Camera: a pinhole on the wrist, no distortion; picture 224 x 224 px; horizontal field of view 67.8 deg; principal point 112.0 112.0 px. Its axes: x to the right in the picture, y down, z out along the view. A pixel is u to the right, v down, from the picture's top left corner.
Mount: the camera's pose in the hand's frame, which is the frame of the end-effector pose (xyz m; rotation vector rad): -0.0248 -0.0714 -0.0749 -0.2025 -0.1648 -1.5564
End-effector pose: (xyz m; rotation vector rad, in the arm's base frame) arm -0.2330 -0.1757 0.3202 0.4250 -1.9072 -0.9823
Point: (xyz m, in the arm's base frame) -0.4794 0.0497 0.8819
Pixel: outside the picture
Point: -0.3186 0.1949 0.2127
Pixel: 57 9
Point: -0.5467 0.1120 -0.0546
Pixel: 175 42
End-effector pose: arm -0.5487 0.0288 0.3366 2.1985 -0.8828 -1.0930
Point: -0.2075 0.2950 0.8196
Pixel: behind the camera
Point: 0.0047 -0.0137 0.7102
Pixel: behind the camera
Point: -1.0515 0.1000 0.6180
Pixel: outside the picture
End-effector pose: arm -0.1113 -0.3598 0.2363 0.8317 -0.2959 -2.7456
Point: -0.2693 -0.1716 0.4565
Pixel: 191 99
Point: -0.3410 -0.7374 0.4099
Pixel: outside the picture
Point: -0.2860 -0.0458 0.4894
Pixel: outside the picture
